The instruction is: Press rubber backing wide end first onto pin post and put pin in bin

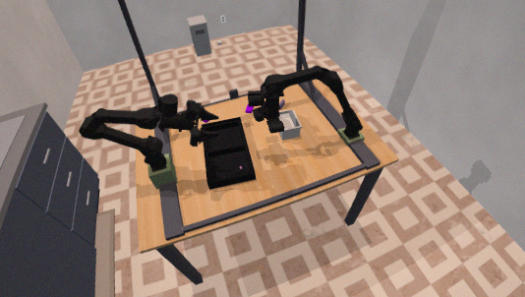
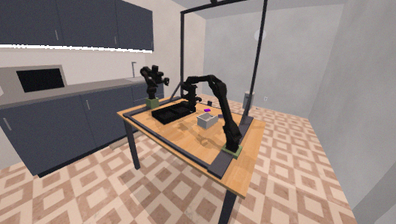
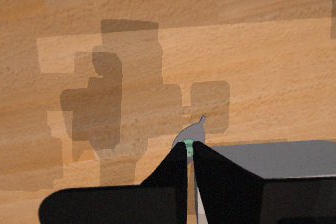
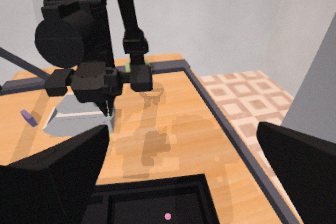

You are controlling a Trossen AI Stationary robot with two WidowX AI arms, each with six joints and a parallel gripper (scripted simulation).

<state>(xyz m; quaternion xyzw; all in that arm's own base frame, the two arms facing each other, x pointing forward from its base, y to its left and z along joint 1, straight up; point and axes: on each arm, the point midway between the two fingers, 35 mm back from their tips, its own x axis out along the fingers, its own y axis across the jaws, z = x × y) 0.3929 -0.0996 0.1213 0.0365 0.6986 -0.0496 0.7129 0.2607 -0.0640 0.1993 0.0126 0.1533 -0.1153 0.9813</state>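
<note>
Right now my left hand is 100 mm past the grey bin, 100 mm to the right of it and 110 mm above it. Also, from my left hand: black two-compartment tray 10 mm behind, 230 mm to the right, 130 mm below; silver leaf-shaped pin 10 mm to the right, 30 mm below.
</note>
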